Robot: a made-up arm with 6 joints.
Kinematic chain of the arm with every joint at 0, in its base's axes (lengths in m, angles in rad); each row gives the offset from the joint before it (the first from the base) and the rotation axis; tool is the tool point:
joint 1: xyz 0 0 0.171 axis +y
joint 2: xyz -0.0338 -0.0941 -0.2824 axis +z
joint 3: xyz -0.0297 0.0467 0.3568 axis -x
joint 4: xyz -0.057 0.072 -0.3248 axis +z
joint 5: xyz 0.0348 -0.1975 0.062 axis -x
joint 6: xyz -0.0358 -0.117 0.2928 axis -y
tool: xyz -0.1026 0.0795 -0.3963
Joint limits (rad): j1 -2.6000..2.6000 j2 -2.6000..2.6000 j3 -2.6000..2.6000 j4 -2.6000..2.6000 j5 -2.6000..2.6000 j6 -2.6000..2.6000
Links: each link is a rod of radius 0.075 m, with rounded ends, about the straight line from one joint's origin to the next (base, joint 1, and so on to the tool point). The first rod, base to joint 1, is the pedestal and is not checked.
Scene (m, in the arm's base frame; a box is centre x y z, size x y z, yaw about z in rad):
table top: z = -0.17
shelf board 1: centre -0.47 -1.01 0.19 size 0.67 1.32 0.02 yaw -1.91
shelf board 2: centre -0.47 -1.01 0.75 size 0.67 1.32 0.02 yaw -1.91
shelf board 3: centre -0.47 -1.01 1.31 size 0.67 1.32 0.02 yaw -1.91
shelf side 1: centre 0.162 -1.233 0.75 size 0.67 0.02 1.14 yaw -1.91
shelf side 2: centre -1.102 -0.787 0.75 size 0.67 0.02 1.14 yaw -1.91
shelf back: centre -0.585 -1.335 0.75 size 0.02 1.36 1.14 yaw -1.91
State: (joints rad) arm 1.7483 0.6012 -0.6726 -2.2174 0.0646 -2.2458
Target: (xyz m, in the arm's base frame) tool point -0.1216 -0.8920 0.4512
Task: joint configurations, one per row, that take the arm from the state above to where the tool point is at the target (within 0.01 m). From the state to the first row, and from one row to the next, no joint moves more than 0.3 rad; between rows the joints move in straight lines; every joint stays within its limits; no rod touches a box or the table.
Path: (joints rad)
1: 1.6082 0.7190 -0.7430 -1.9375 -0.1883 -2.3344
2: 1.4681 0.8368 -0.8134 -1.6575 -0.4413 -2.4229
3: 1.3281 0.9546 -0.8838 -1.3776 -0.6942 -2.5114
4: 1.1880 1.0724 -0.9542 -1.0976 -0.9471 -2.6000

